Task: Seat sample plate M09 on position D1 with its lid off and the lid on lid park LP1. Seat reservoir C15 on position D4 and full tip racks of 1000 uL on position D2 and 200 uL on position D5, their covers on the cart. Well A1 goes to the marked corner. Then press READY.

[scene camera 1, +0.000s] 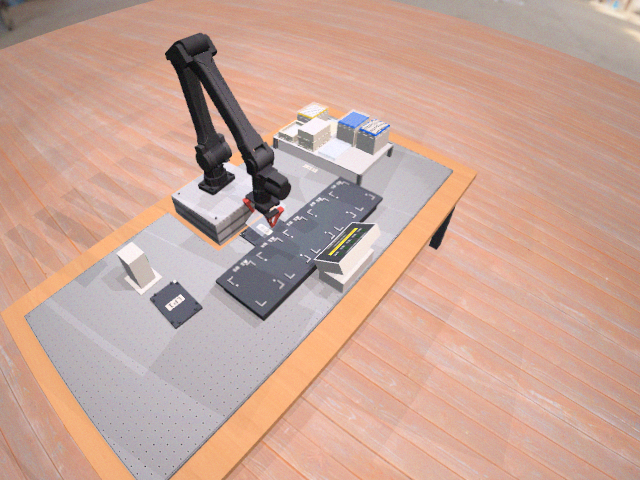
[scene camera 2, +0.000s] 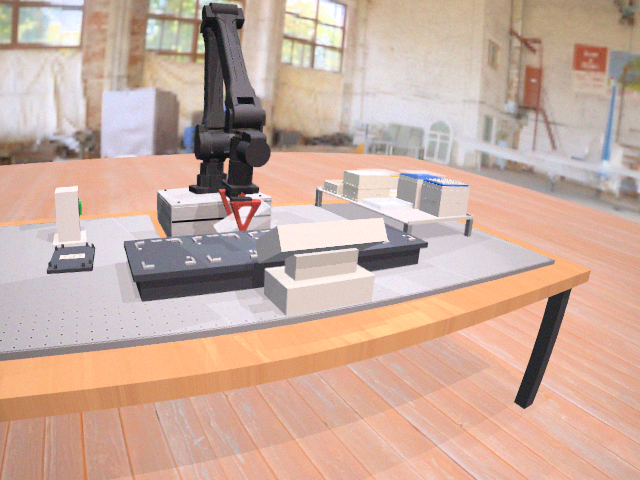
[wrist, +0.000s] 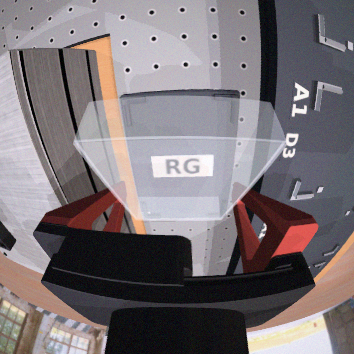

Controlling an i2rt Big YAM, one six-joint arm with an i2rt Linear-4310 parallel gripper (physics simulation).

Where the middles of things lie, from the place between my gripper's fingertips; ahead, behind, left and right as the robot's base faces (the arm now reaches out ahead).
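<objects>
There's a white stand (scene camera 2: 66,198) that sits 400 mm to the right of my hand, 190 mm behind it and 20 mm above it. The cart shelf (scene camera 1: 355,160), again counted from my hand, is 550 mm to the left of it, 70 mm behind it and 10 mm above it.
</objects>
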